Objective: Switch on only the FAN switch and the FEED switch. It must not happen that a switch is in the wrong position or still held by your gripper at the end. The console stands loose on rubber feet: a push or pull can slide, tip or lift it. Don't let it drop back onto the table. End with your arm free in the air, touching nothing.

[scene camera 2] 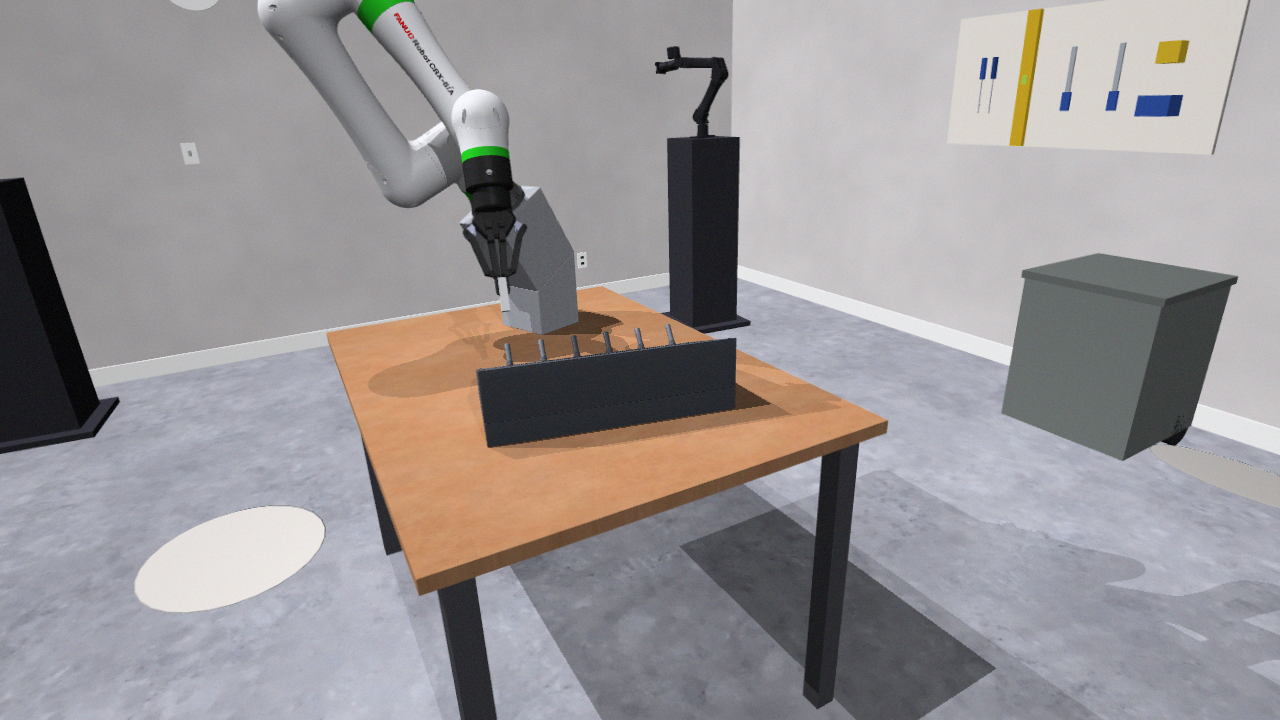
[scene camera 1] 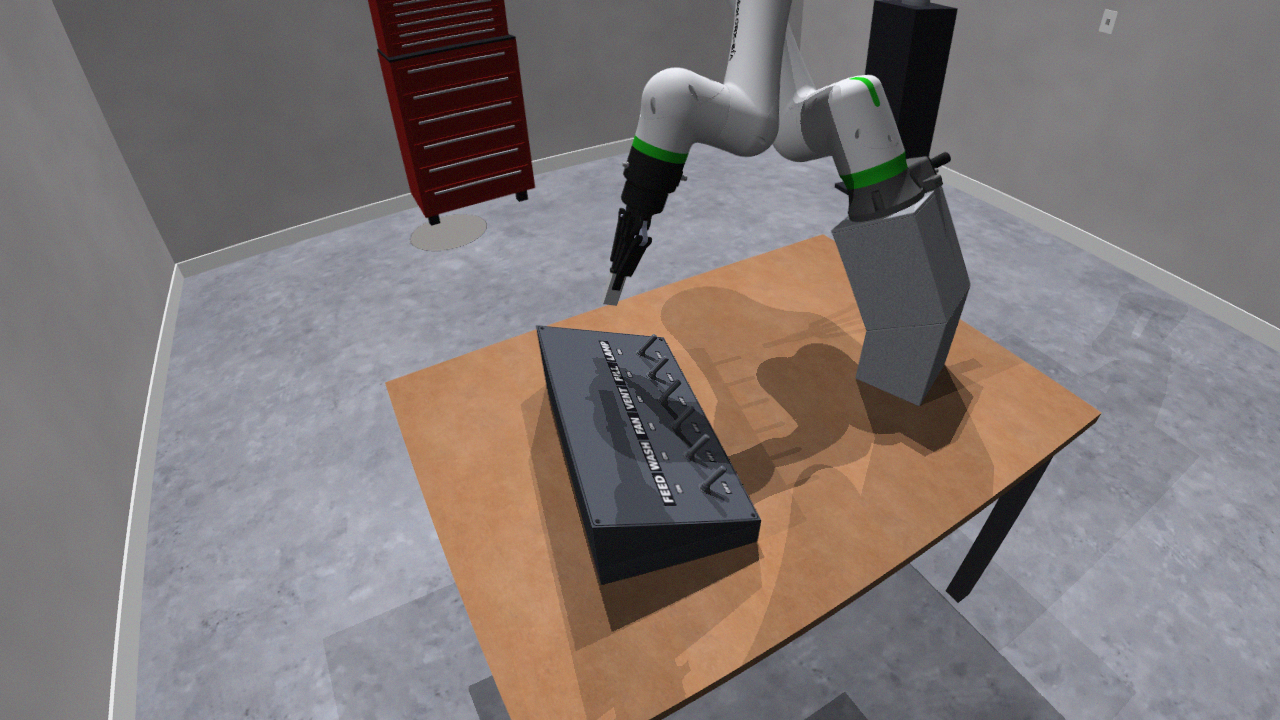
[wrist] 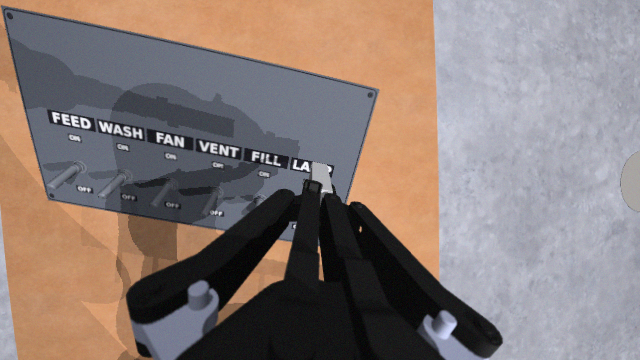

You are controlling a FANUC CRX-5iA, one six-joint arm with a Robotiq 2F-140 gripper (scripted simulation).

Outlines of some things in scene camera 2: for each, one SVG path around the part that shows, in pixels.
My gripper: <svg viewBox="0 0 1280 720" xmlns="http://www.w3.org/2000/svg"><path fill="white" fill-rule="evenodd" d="M478 190L471 195L473 219L472 224L463 230L463 236L470 242L484 275L495 280L496 293L500 297L501 312L509 312L509 276L517 271L522 238L527 230L527 225L516 221L516 217L512 212L510 192L501 188ZM494 239L499 239L501 273ZM475 229L483 238L488 238L493 270L490 270L475 238ZM514 226L517 236L512 265L508 269L506 237Z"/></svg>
A dark console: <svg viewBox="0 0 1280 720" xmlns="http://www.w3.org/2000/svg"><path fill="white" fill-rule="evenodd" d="M736 338L676 344L671 326L666 324L665 328L669 339L668 345L645 348L640 329L635 328L634 331L638 342L637 349L613 352L609 334L605 331L603 336L606 344L606 353L581 356L577 338L575 335L572 335L573 357L554 360L547 359L544 341L539 339L538 345L541 360L516 365L512 361L510 344L506 343L504 344L507 359L506 366L477 369L480 370L478 378L480 379L480 393L482 394L481 402L482 409L484 410L483 417L484 425L486 425L487 447L735 409Z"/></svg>
